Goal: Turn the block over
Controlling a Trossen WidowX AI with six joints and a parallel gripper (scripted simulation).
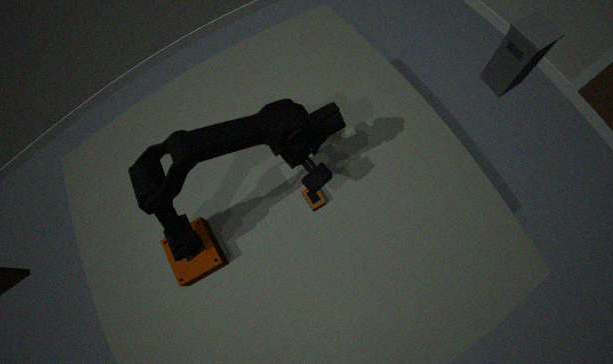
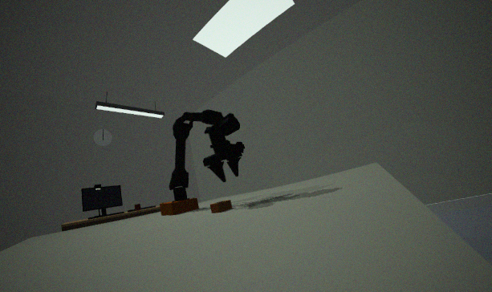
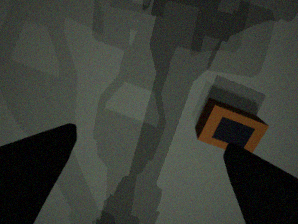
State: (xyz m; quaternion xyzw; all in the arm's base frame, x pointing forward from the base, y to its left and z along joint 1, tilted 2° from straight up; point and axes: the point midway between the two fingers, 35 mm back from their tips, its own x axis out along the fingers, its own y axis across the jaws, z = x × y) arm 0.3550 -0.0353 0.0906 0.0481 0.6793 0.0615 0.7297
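My gripper tip is 80 mm above the orange block, 70 mm to the left of it and 10 mm past it.
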